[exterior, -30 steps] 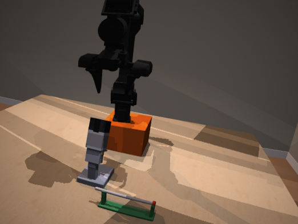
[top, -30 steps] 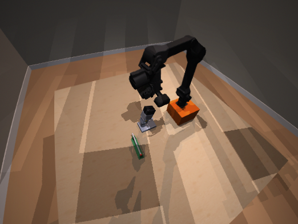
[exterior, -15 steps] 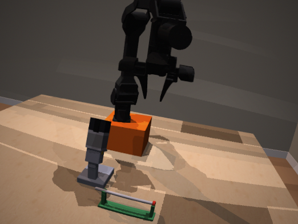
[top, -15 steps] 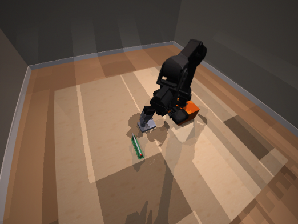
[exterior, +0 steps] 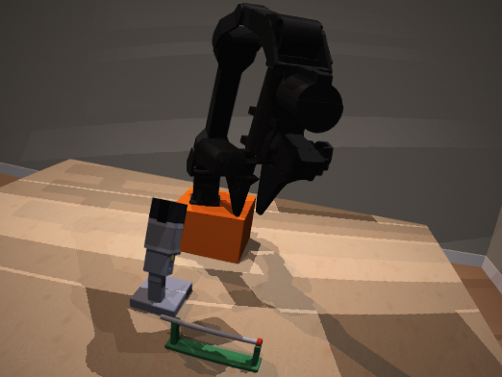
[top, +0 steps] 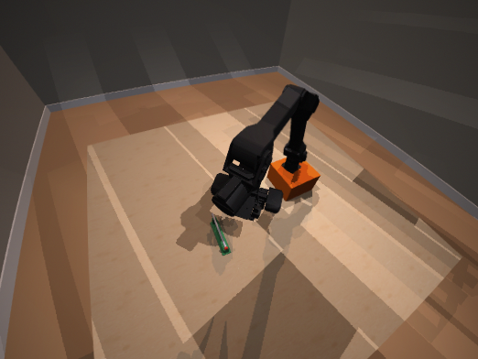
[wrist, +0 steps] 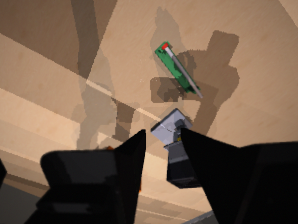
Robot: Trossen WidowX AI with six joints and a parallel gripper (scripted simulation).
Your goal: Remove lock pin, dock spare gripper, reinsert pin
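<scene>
Right now my gripper tip is 17 cm above the green rack, 8 cm short of it and 2 cm to the left of it. From my gripper tip the other things lie so: socket 15 cm below, 12 cm to the right, 6 cm behind; spare gripper 12 cm to the right, 7 cm below, 6 cm behind.
</scene>
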